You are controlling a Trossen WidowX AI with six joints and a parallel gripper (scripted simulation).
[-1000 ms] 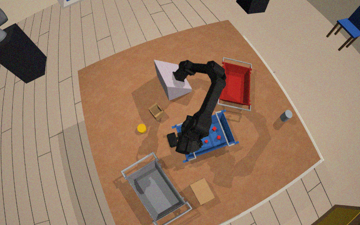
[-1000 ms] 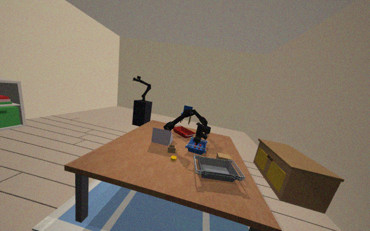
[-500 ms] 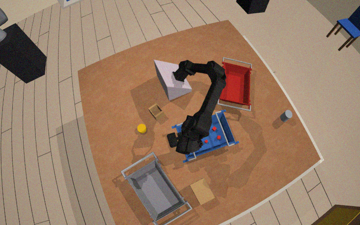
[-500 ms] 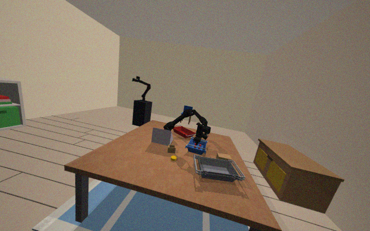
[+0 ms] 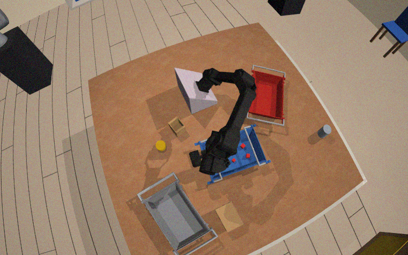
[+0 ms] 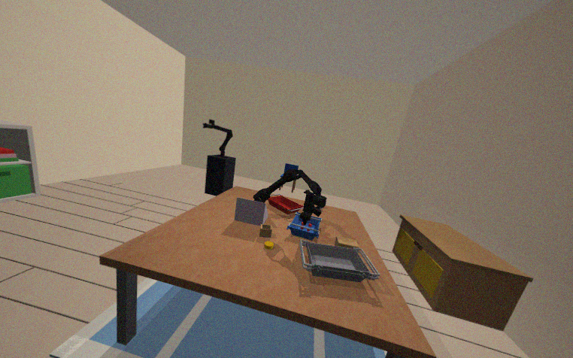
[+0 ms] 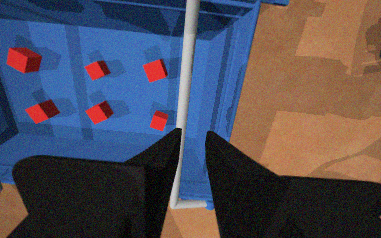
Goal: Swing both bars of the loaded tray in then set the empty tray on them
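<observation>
My gripper tip is 410 mm to the right of the red tray, 230 mm past it and 40 mm above it. The rest, counted from my gripper tip: yellow disc 210 mm to the right, 160 mm behind, 80 mm below; then cardboard box 220 mm behind, 100 mm to the right, 70 mm below; then tan block 270 mm ahead, 60 mm below, 20 mm to the right.
</observation>
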